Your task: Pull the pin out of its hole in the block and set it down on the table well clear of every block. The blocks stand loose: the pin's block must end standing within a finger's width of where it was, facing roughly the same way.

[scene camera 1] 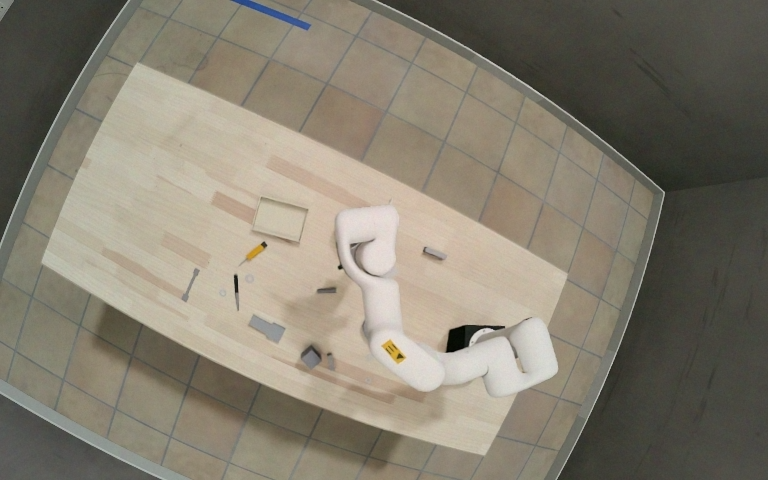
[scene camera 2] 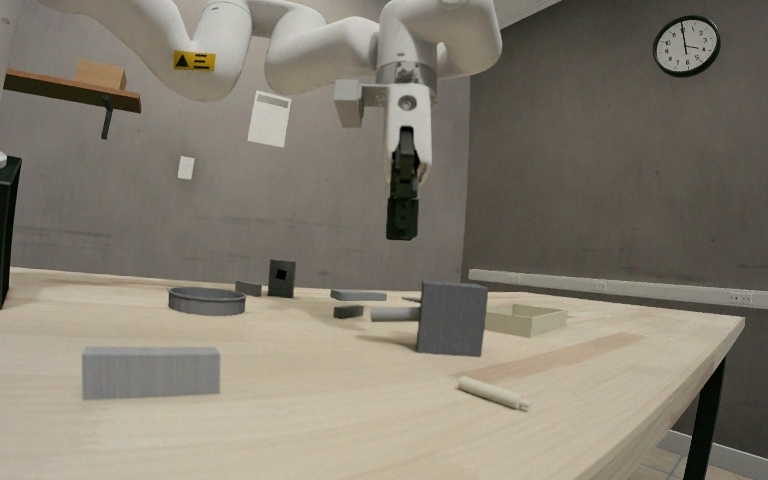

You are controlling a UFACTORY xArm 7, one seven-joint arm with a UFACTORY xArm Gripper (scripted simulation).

Observation:
The pictures show: the gripper, a shallow cream tray and a round grey dish.

